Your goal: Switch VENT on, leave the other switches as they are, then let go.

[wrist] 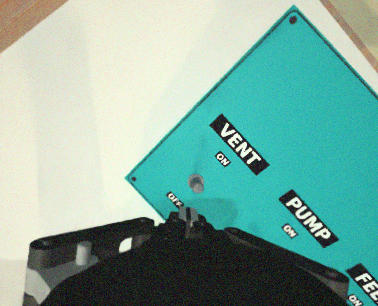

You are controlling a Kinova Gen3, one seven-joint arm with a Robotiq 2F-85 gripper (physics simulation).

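Frame: origin at the arm's base, x right, y up, z back, level; centimetres.
Where they show: gripper, fingertip midpoint: (pixel 186 219).
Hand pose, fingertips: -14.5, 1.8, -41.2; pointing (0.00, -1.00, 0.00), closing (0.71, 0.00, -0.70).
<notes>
Each offset is from my fingertips to the top centre of the thing, as dx, dy, dz. "spot": to the spot under its first point. Level surfaces: height alone.
The teal switch panel (pixel 310 100) lies at a slant in the wrist view. The VENT label @(-1.2, -6.7, -8.9) (pixel 239 144) is white on black, with a small ON label @(spot: -0.9, -7.9, -6.4) (pixel 222 159) below it and an OFF label @(spot: -0.4, -10.7, +1.6) (pixel 174 199) farther down-left. The grey VENT switch @(-0.6, -4.5, -2.0) (pixel 196 183) stands between ON and OFF; its lever looks short from here, and I cannot tell which way it leans. My gripper (pixel 186 219) is shut and empty. Its fingertips show just below the VENT switch in the view, close to the OFF label, with a small gap in the image. Their height over the panel is unclear.
The PUMP label @(+10.8, -6.7, -9.9) (pixel 308 218) with its ON label (pixel 289 230) is to the right, and part of the FEED label @(spot: +21.5, -7.0, -10.6) (pixel 367 284) shows at the right edge. The PUMP and FEED levers do not show. A white surface @(dy -17.9) (pixel 65 125) lies around the panel, with wood (pixel 25 17) at the upper left.
</notes>
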